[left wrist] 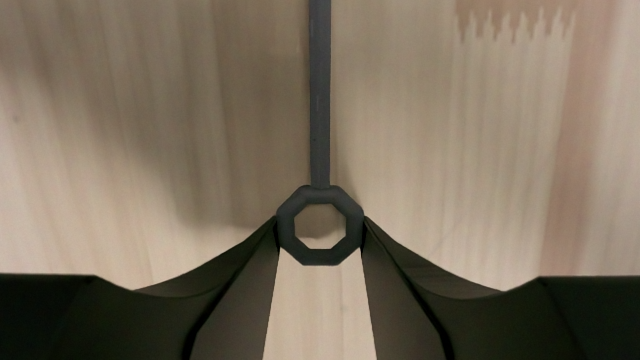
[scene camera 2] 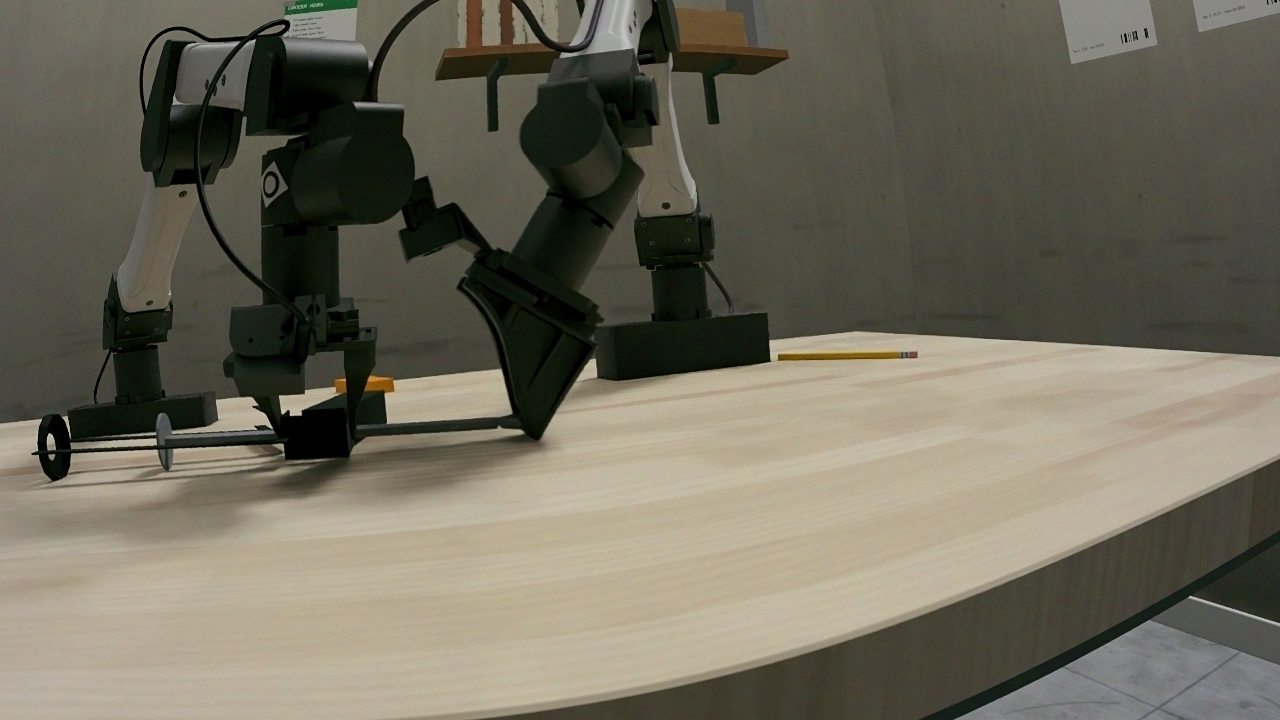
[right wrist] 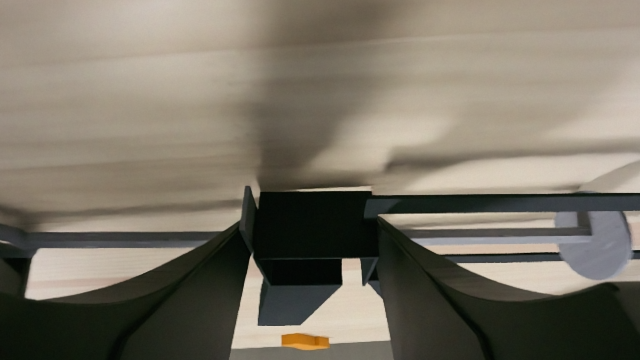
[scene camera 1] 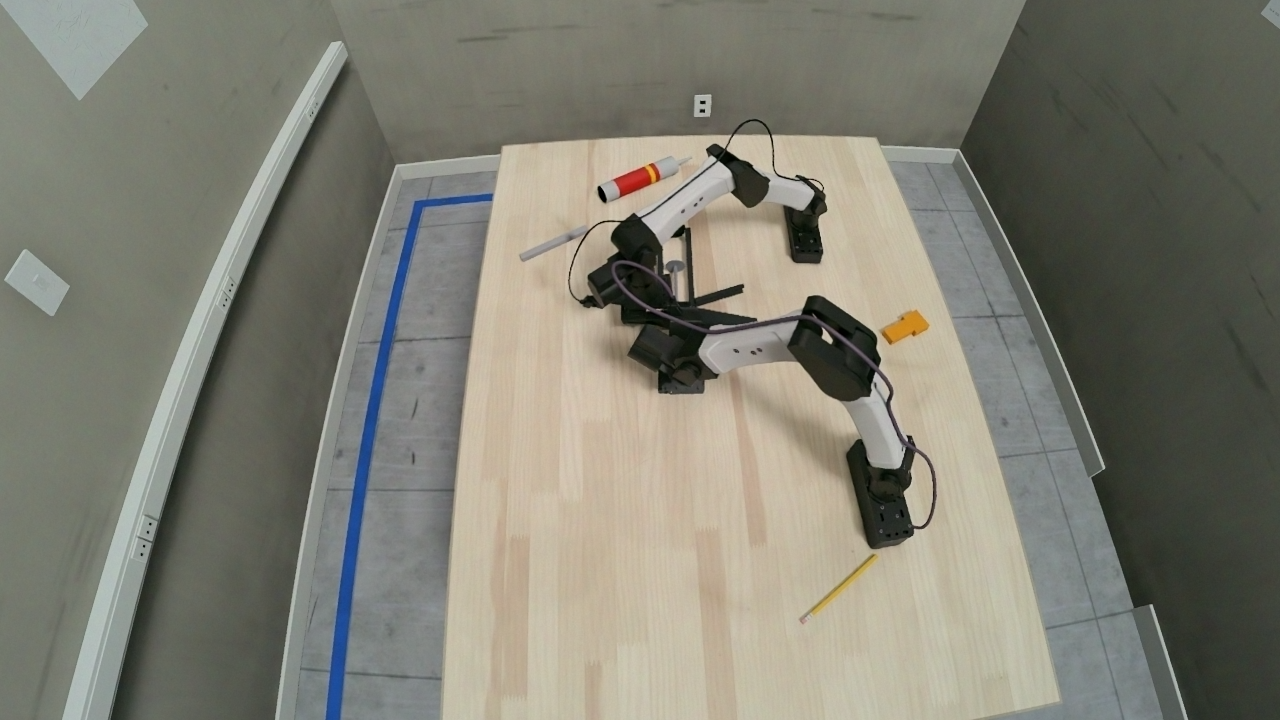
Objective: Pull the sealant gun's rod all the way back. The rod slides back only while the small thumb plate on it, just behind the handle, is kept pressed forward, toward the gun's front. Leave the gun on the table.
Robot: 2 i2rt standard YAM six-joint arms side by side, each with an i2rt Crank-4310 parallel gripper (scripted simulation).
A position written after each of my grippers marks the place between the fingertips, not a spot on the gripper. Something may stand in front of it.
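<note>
On scene camera 1 there's an orange block [scene camera 1: 913, 323]. Scene camera 2 gives me both grippers, my left gripper [scene camera 2: 527, 434] and my right gripper [scene camera 2: 317, 440]. In the left wrist view I can see my left gripper again [left wrist: 320, 221], but the orange block is out of frame in the left wrist view. And the right wrist view has my right gripper [right wrist: 312, 221] in it too.
</note>
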